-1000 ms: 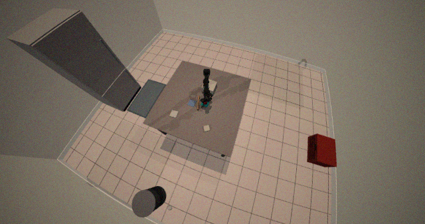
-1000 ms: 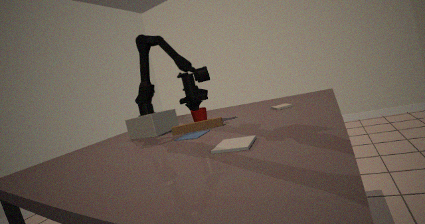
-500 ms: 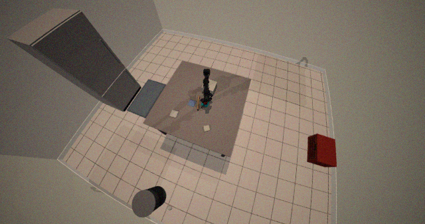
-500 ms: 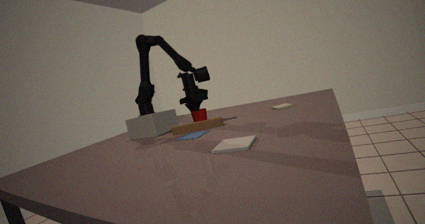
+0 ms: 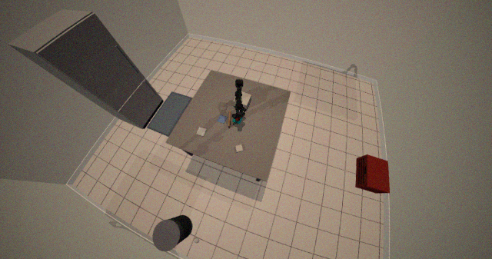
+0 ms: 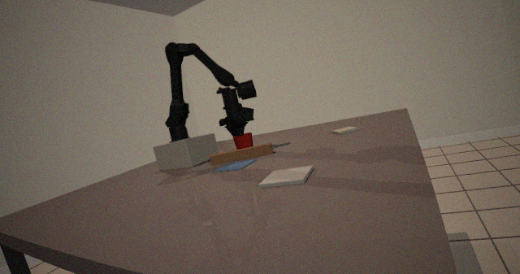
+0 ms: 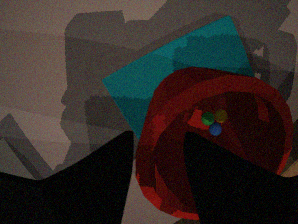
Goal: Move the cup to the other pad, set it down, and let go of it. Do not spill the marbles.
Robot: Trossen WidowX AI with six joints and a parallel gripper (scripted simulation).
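My gripper tip is 2 cm short of the cup, 2 cm to the left of it and 1 cm above it. From my gripper tip the other things lie so: blue pad (7 cm ahead, 21 cm to the right, 6 cm below); wooden bar (5 cm ahead, 12 cm to the right, 4 cm below); teal pad (3 cm ahead, 2 cm to the right, 6 cm below).
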